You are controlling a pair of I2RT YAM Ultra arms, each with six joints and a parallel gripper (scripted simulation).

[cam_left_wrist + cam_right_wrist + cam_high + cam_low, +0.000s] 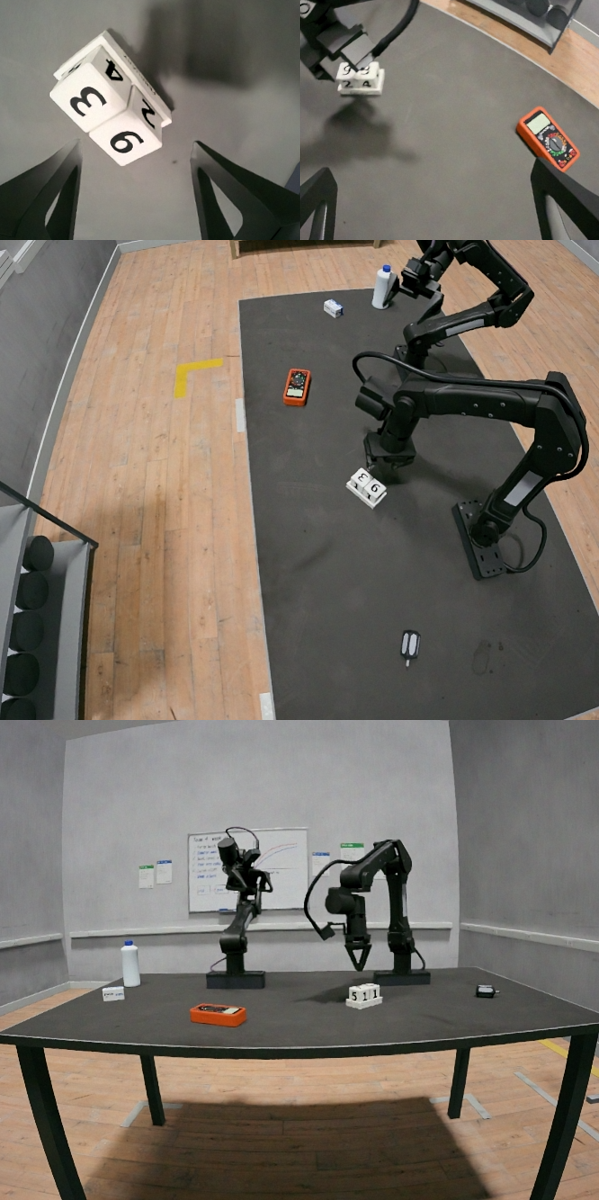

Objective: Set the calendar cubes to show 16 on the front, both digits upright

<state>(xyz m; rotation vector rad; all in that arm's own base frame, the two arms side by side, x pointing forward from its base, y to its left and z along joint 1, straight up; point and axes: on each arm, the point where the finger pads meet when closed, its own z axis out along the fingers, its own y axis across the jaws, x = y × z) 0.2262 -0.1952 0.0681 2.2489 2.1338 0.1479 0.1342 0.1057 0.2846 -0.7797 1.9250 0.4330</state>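
Right now the white tray is 90 mm below my left hand, 20 mm ahead of it and 10 mm to the left of it. Also, from my left hand: white bottle 800 mm to the right, 240 mm behind, 20 mm below.
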